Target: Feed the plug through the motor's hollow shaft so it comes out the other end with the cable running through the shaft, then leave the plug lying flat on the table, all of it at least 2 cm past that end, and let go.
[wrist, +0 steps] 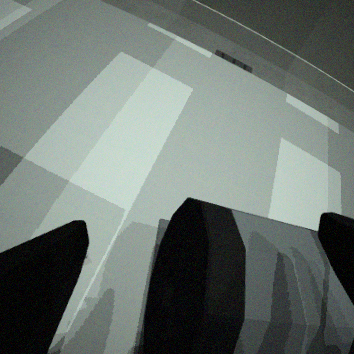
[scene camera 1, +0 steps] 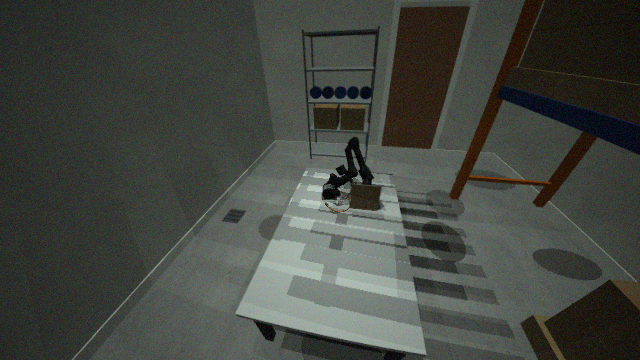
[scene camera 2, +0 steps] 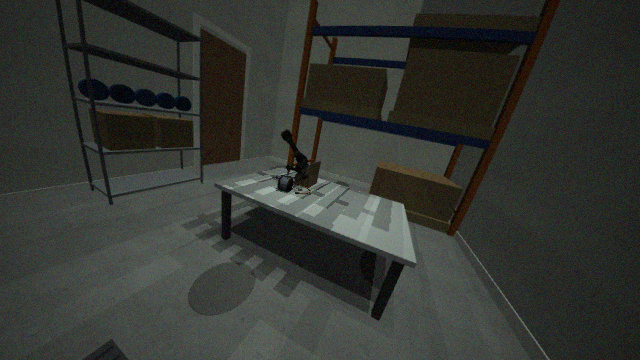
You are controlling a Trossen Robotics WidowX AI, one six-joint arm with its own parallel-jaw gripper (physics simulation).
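Places are measured from the arm's base along level axes (x ahead, y left, z up), in metres.
Where they show: gripper, fingertip midpoint: [wrist: 203,228] [scene camera 1: 326,189] [scene camera 2: 291,179]; arm's base, link origin: [scene camera 1: 366,187] [scene camera 2: 307,168].
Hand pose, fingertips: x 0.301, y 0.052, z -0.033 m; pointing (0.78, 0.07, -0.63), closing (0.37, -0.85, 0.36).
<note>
Each offset is from my fingertips to the centre of the thing. "pt": to the spot under its first point. Level surfaces: height alone.
The motor {dx -0.004, dy -0.054, dz -0.057 m} [scene camera 1: 329,192] [scene camera 2: 285,183] [wrist: 285,295] lies on its side near the far end of the table, with a black end and a grey body. My gripper [wrist: 203,228] is open. In the wrist view its black fingers show left and right of the motor's black end; the right finger overlaps the grey body. How far they are from it in depth is unclear. The orange cable {pt dx -0.120, dy +0.114, dz -0.102 m} [scene camera 1: 338,211] [scene camera 2: 305,192] curves on the table beside the motor. The plug is too small to make out in the scene views and does not show in the wrist view. The shaft's opening is hidden.
A brown upright panel [scene camera 1: 365,197] [scene camera 2: 313,173] stands beside the arm on the white table {dz -0.107 m} [scene camera 1: 350,310] [scene camera 2: 395,235], close to the cable. A metal shelf rack [scene camera 1: 341,33] stands beyond the table's far end. A floor vent [scene camera 1: 233,215] [wrist: 233,60] lies beyond the table's side.
</note>
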